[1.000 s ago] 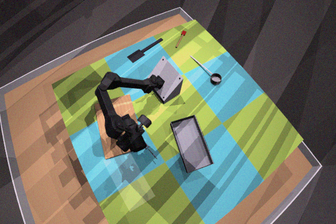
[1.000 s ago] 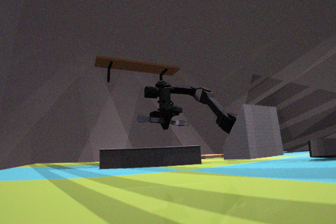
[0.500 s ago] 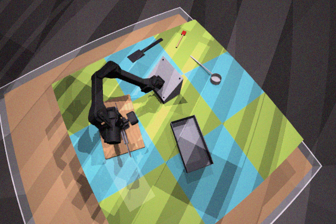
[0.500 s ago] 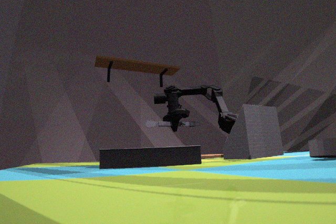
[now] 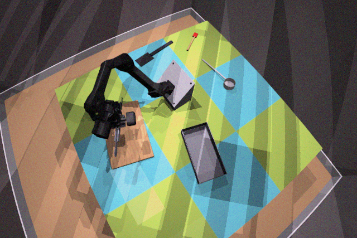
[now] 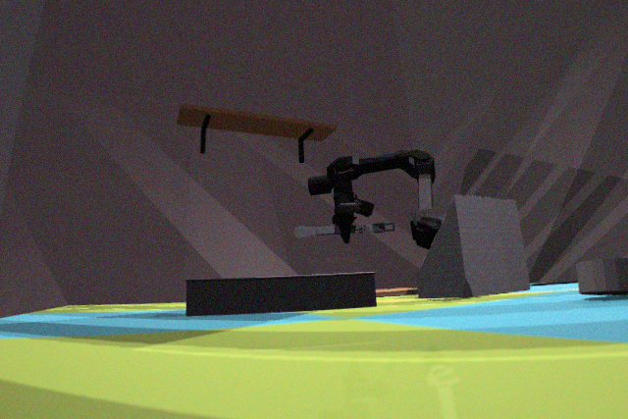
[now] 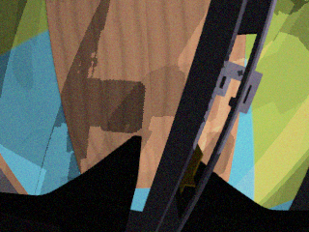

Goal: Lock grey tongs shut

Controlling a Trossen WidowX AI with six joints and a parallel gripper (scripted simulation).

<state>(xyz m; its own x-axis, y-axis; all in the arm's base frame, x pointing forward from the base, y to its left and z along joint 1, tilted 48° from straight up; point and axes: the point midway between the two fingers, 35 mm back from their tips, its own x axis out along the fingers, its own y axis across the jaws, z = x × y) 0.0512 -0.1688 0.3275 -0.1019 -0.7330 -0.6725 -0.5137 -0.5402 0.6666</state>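
The wooden board lies 150 mm below my gripper tip and 10 mm behind it. Round my gripper tip: dark roasting tin (360 mm ahead, 260 mm to the left, 130 mm below); then yellow lock piece (40 mm above, 10 mm to the left, 10 mm behind); then black spatula (480 mm to the left, 370 mm behind, 150 mm below).
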